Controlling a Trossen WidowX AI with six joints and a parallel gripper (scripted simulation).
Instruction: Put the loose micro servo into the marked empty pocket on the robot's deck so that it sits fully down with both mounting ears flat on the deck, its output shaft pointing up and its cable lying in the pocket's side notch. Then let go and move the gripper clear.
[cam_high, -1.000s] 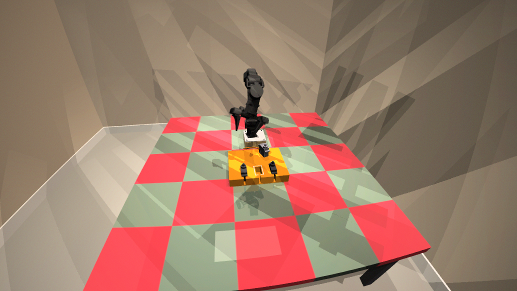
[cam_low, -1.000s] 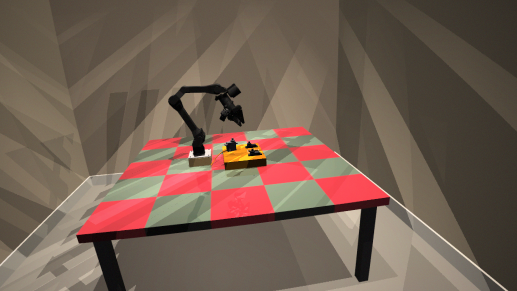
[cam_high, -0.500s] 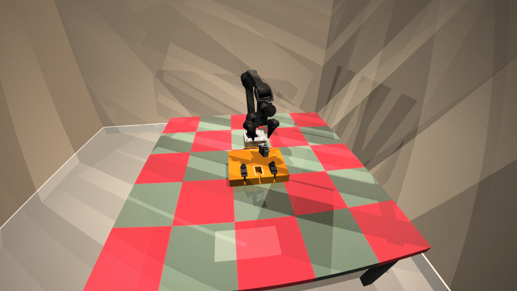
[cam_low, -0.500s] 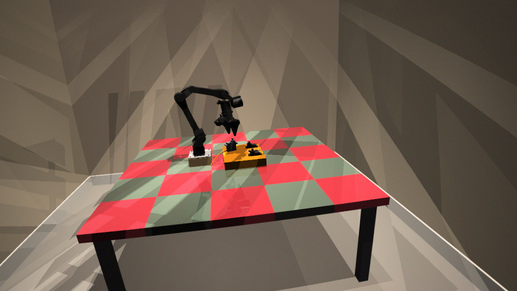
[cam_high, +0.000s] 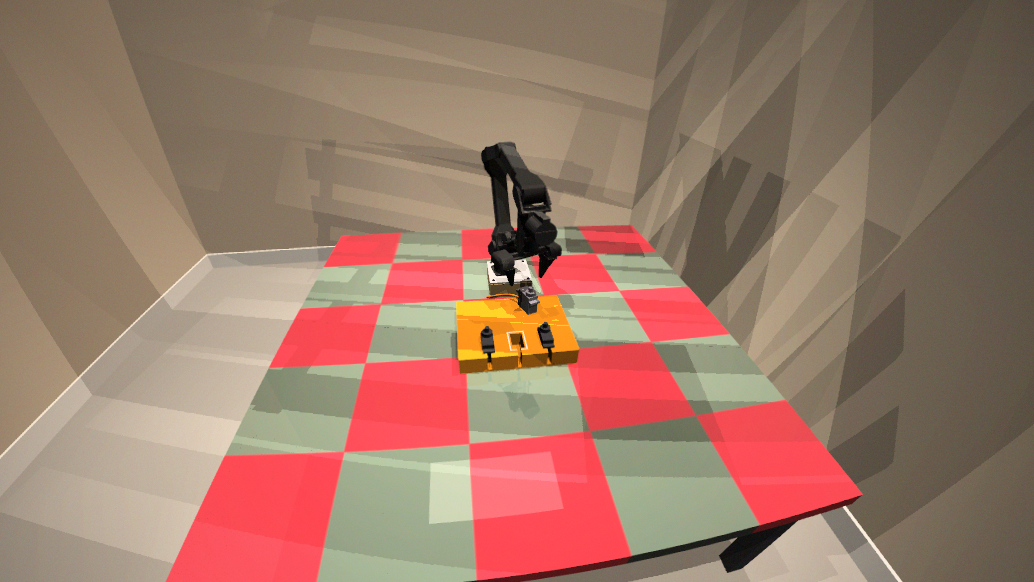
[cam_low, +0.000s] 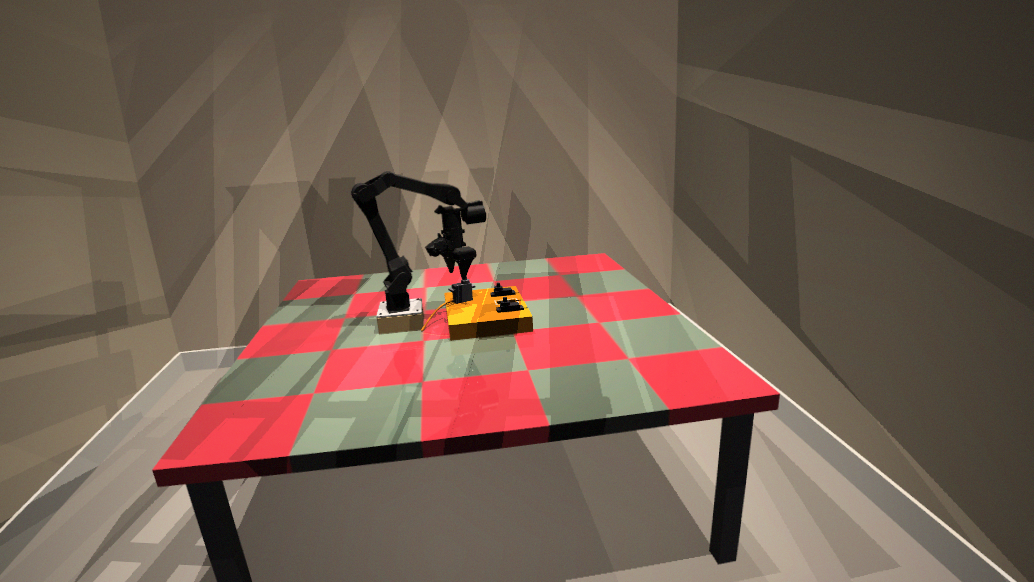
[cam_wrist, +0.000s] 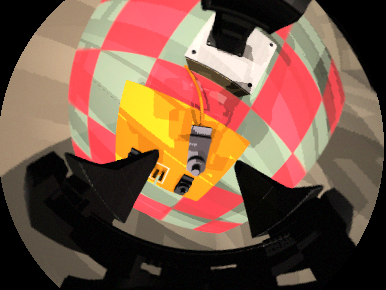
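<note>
Right now my gripper tip is 30 mm short of the deck, 50 mm to the left of it and 110 mm above it.
</note>
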